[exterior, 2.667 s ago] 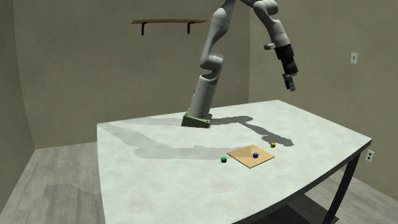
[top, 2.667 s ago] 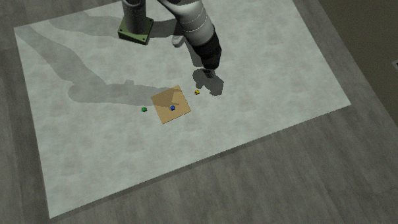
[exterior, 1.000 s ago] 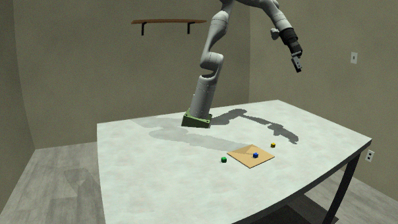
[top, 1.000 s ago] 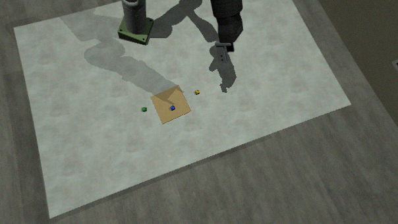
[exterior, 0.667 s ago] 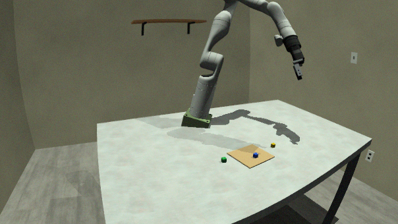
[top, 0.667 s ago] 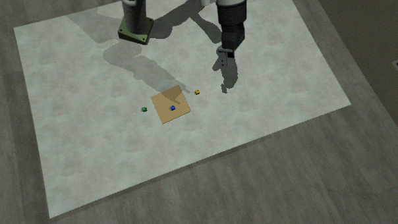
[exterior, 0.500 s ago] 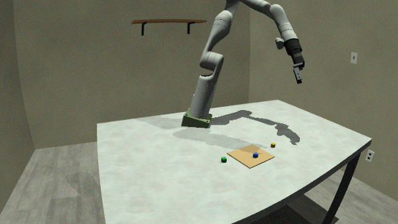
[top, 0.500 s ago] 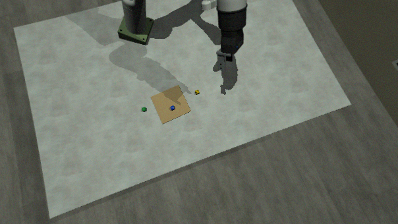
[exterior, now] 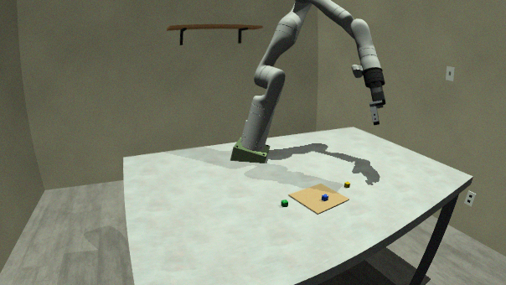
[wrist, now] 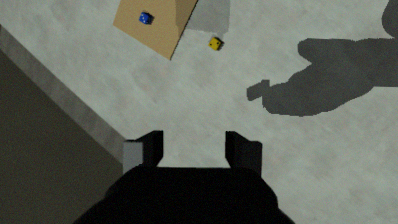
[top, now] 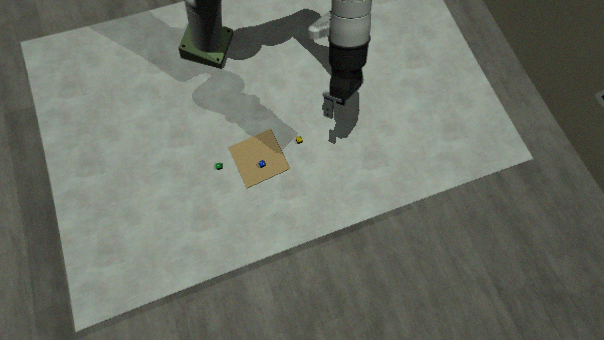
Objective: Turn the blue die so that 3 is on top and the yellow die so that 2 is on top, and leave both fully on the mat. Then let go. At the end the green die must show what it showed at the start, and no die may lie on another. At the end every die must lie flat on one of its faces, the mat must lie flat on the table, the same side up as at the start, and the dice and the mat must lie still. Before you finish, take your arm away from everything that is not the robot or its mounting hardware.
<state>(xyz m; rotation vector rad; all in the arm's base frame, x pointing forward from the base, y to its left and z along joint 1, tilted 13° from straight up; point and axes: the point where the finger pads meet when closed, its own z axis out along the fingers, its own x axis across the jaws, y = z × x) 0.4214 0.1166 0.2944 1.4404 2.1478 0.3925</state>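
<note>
The yellow die is 23 cm below my hand, 7 cm to the right of it and 4 cm behind it. Round my hand: tan mat: 24 cm below, 21 cm to the right, 5 cm behind; then blue die: 23 cm below, 21 cm to the right, 3 cm behind; then green die: 32 cm to the right, 23 cm below, 8 cm behind.
</note>
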